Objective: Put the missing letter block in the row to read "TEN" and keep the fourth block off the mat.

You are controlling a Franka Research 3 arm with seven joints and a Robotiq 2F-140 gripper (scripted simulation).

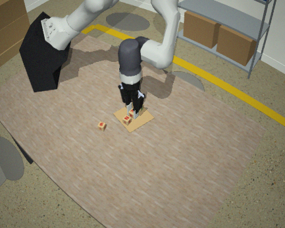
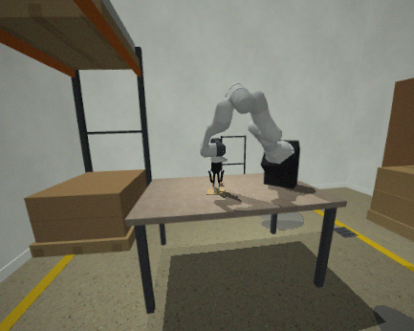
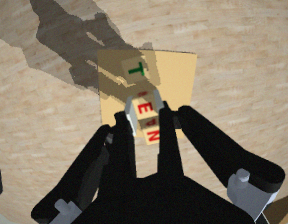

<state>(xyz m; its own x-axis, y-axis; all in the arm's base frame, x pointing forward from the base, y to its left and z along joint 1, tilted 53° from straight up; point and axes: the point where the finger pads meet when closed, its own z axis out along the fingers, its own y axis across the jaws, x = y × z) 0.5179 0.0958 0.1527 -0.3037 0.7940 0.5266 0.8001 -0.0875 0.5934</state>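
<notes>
My gripper is now 40 mm above the tan mat.
</notes>
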